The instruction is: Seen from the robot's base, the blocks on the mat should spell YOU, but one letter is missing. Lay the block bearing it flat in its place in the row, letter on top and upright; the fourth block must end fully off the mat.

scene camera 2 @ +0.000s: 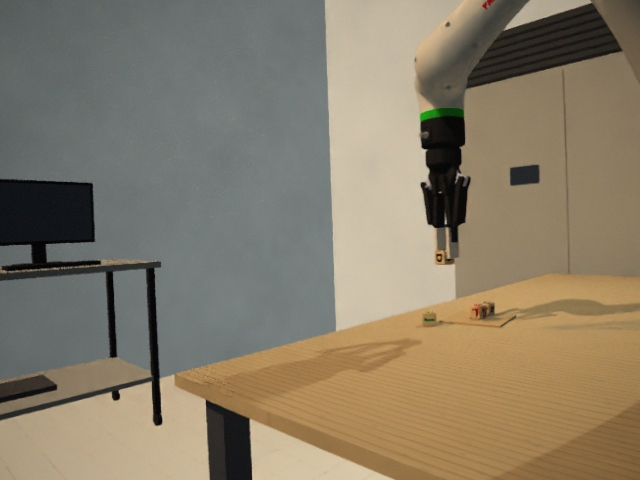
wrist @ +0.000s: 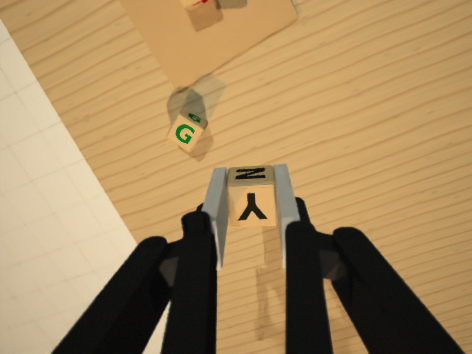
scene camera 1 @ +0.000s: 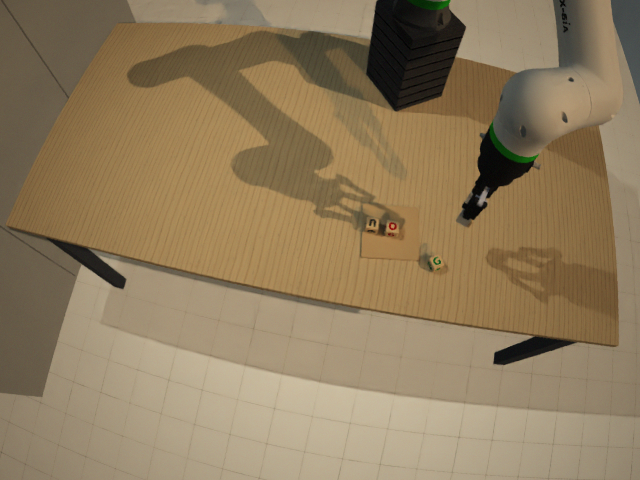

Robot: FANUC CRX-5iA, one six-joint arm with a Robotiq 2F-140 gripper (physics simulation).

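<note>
My gripper (scene camera 1: pixel 468 215) (scene camera 2: pixel 447 248) (wrist: pixel 251 185) is shut on the Y block (scene camera 1: pixel 464 221) (scene camera 2: pixel 440 257) (wrist: pixel 252 206) and holds it well above the table. In the wrist view its Y face shows, with an N on the side beyond. The U block (scene camera 1: pixel 372 225) and the O block (scene camera 1: pixel 391 228) sit side by side on the mat (scene camera 1: pixel 388 250) (scene camera 2: pixel 495 322) (wrist: pixel 175 62). The O block is nearer the side of the mat toward my gripper. The G block (scene camera 1: pixel 436 262) (scene camera 2: pixel 429 318) (wrist: pixel 186 132) lies turned on the table, off the mat near its corner, green G on top.
The wooden table (scene camera 1: pixel 180 206) (scene camera 2: pixel 465 392) (wrist: pixel 375 125) carries the mat and blocks. A dark ribbed pedestal (scene camera 1: pixel 408 62) stands at the table's back edge. A desk with a monitor (scene camera 2: pixel 46 211) stands apart at the left in scene camera 2.
</note>
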